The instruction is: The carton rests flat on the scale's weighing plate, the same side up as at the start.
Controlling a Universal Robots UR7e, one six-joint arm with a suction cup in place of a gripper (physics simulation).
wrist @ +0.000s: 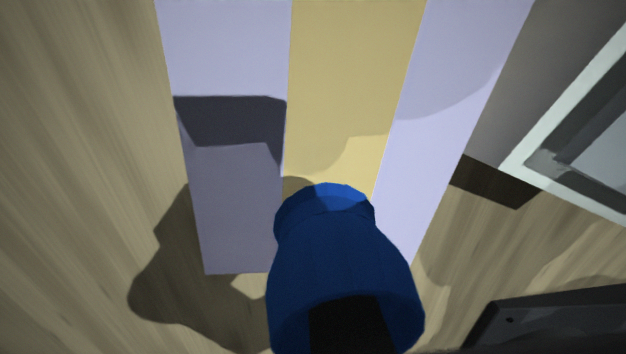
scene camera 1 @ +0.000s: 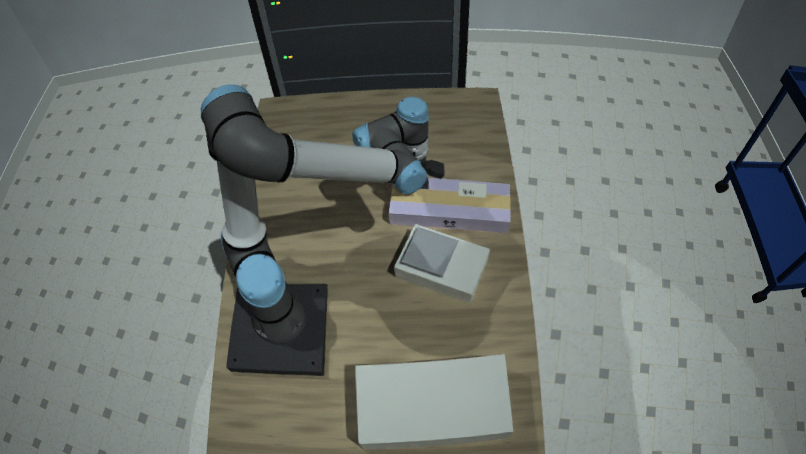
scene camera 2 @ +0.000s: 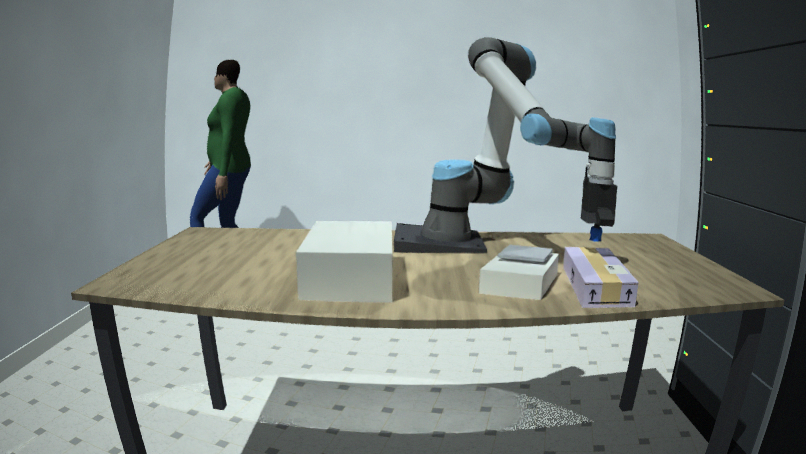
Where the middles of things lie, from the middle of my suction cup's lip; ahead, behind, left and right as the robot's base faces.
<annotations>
I see the lilac carton (scene camera 1: 443, 203) 10 cm ahead of my suction cup, 8 cm below it and 4 cm to the right of it. The rest, counted from my suction cup: scale (scene camera 1: 434, 260) (23 cm to the right, 7 cm below, 3 cm ahead); then large white box (scene camera 1: 468, 398) (62 cm to the right, 9 cm behind, 5 cm below).
</annotations>
